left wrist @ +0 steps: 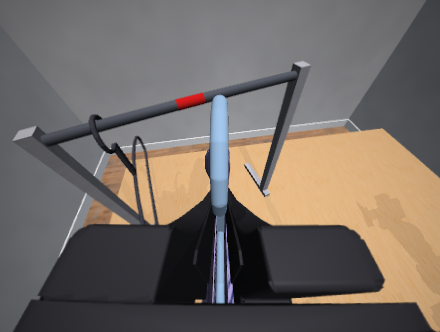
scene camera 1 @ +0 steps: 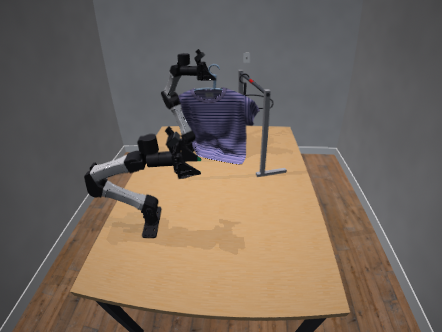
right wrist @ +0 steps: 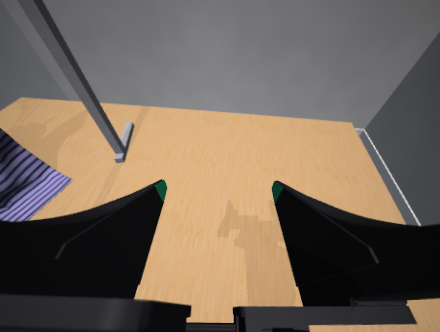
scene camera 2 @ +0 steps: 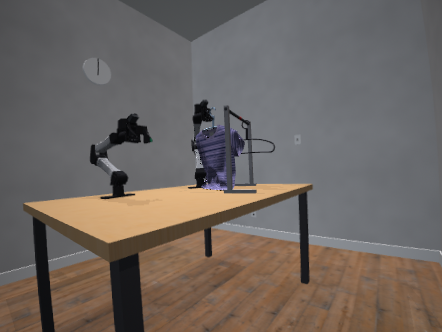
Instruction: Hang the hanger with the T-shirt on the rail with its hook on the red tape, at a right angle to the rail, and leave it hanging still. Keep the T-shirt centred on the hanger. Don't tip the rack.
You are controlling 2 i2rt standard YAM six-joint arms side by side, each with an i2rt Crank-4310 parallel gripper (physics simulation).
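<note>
My left gripper is shut on the stem of the light-blue hanger. The purple striped T-shirt hangs from it above the table. In scene camera 1 the hook is left of the rail and apart from it. In the left wrist view the hook's tip overlaps the rail a little right of the red tape. The hanger's shoulders are mostly hidden. My right gripper is open and empty.
The grey rack stands upright on the table. A black hanger hangs on the rail, left of the tape in the left wrist view.
</note>
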